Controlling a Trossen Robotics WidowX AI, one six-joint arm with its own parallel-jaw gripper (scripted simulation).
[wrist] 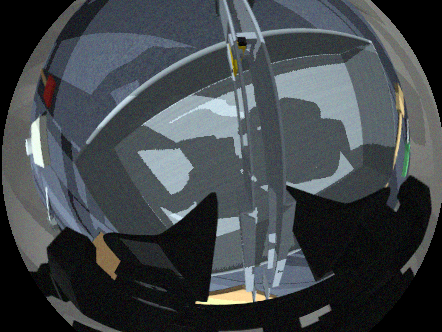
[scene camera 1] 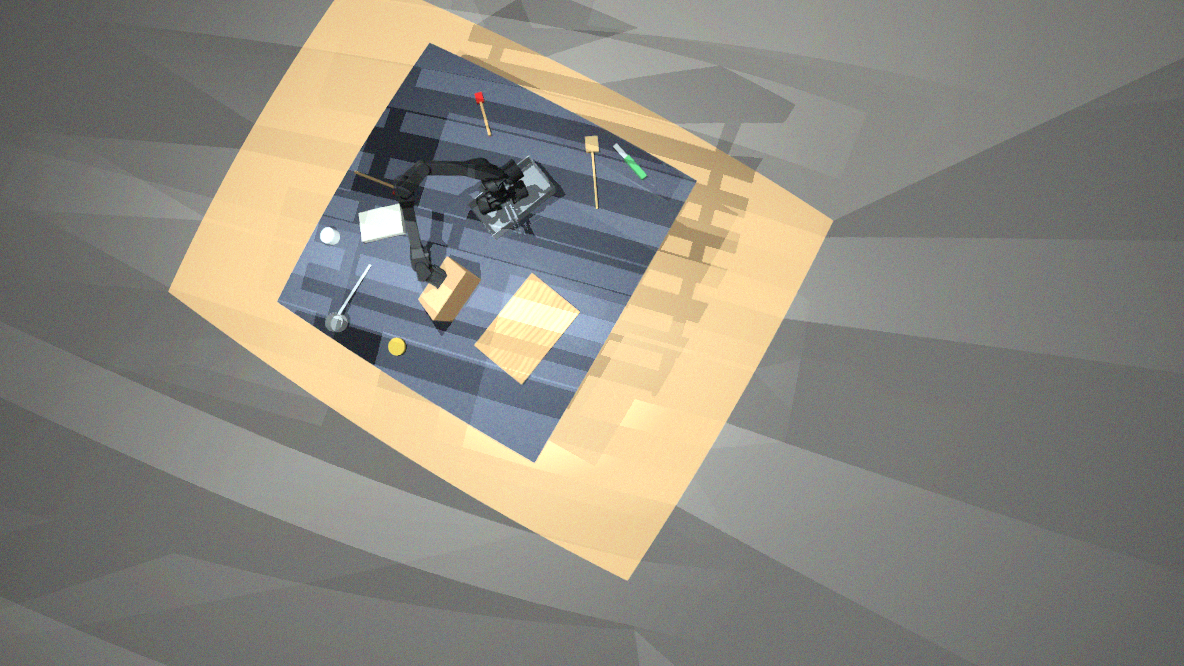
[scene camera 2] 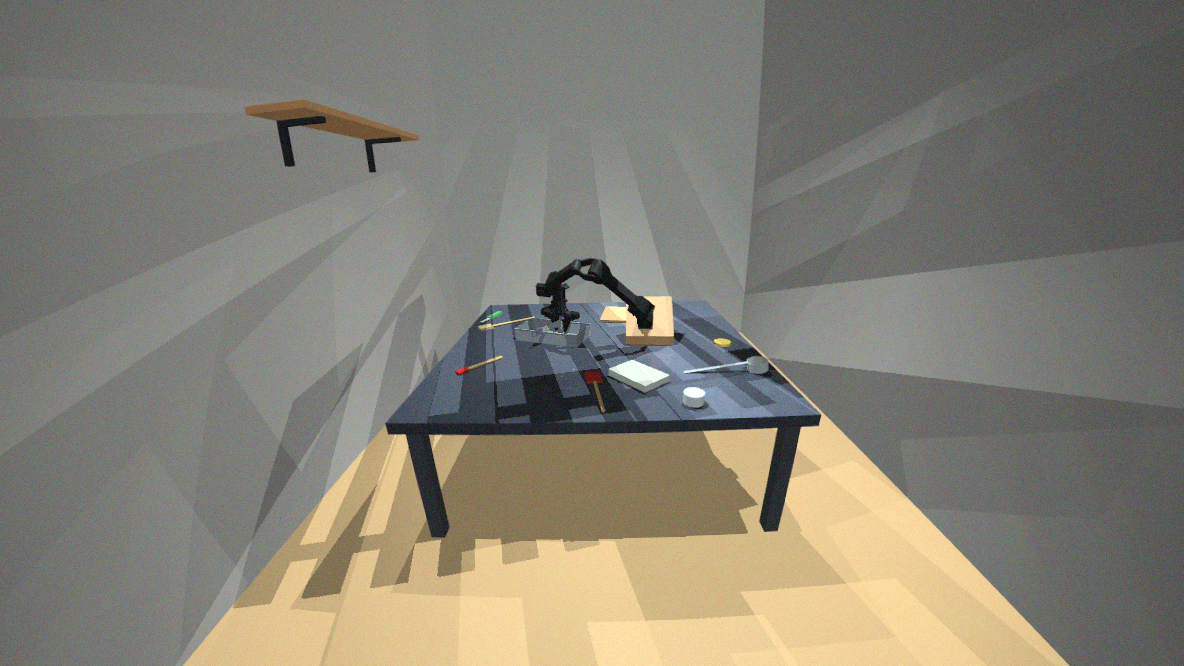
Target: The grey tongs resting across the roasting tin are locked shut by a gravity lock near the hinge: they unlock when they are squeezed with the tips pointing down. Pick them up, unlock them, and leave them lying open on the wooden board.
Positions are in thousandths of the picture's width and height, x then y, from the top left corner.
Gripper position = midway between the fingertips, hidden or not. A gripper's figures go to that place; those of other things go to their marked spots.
My gripper (wrist: 558, 583): 0.10 m from the lens. A white block (wrist: 89, 402) is 0.43 m from the lens.
